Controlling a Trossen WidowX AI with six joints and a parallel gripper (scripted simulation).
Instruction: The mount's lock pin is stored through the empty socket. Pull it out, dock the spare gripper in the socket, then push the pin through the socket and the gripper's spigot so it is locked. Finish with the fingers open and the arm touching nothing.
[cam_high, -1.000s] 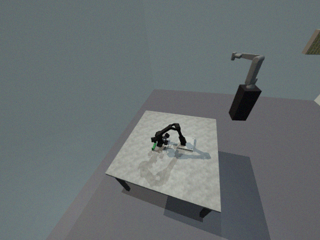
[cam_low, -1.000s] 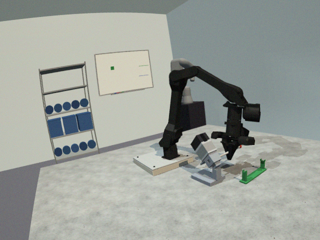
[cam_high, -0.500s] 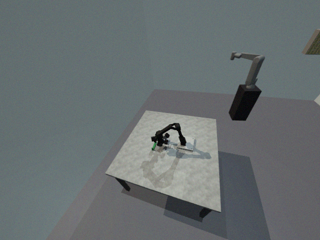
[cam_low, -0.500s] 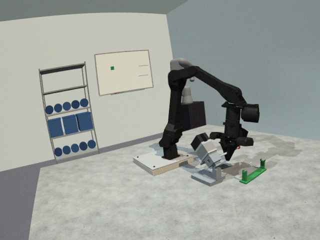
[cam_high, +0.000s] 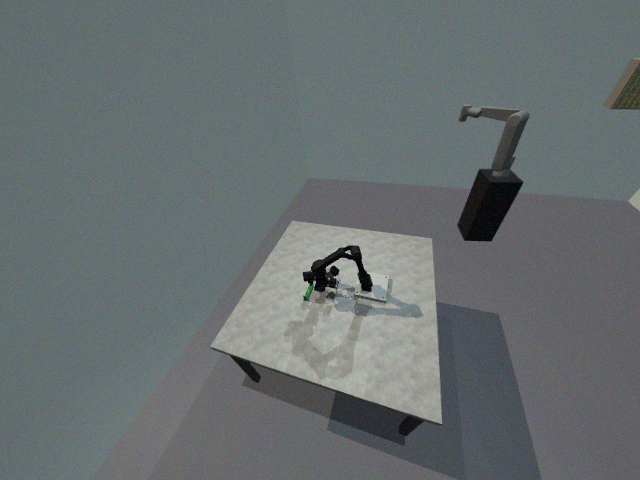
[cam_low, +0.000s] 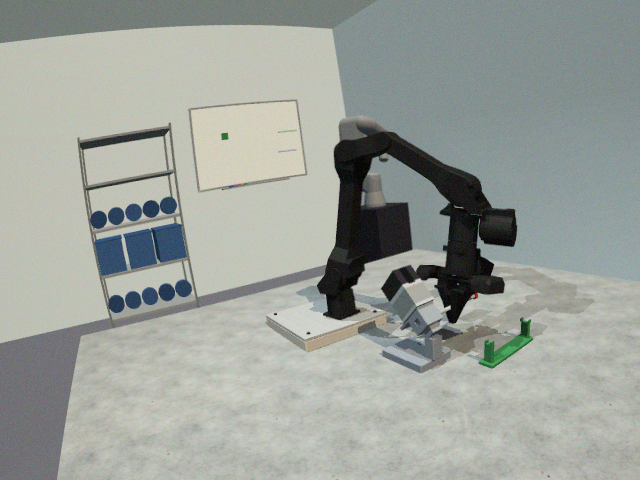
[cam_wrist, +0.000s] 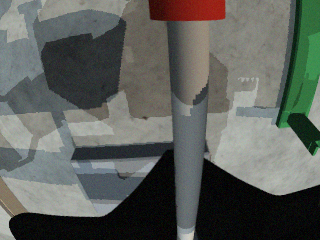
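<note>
Now: the grey socket 7 cm to the right of my gripper tip and 2 cm behind it. From my gripper tip the other things lie so: green cradle 11 cm ahead, 3 cm to the left, 3 cm below; then spare gripper 7 cm to the right, 6 cm above, 4 cm behind.
</note>
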